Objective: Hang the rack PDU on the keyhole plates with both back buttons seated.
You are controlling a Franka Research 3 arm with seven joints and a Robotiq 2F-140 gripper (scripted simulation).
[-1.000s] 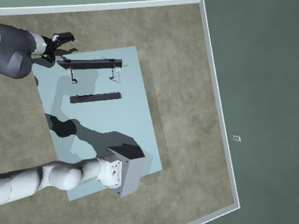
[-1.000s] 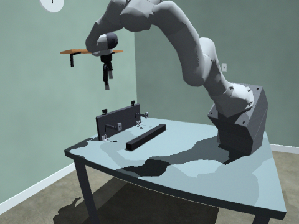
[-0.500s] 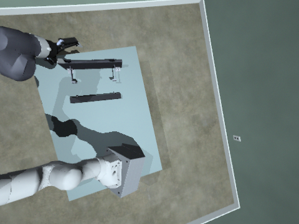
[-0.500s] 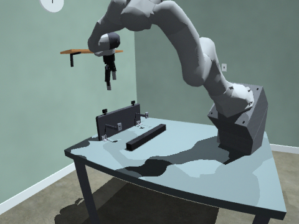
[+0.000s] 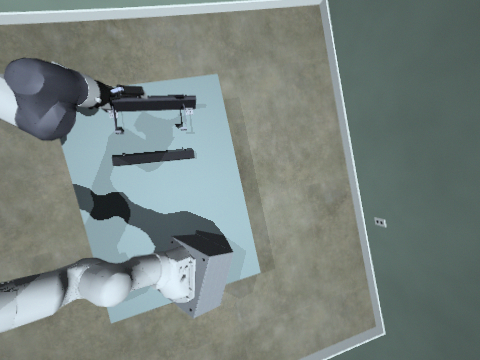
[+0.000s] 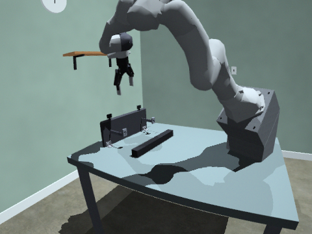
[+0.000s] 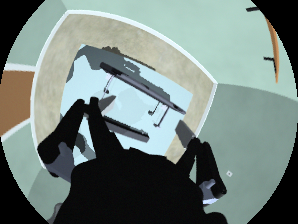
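Now: hand 340 mm above the rack PDU, 180 mm past it and 30 mm to the left of it. From my hand the other things lie so: dark mounting panel 280 mm below, 70 mm ahead, 40 mm to the right.
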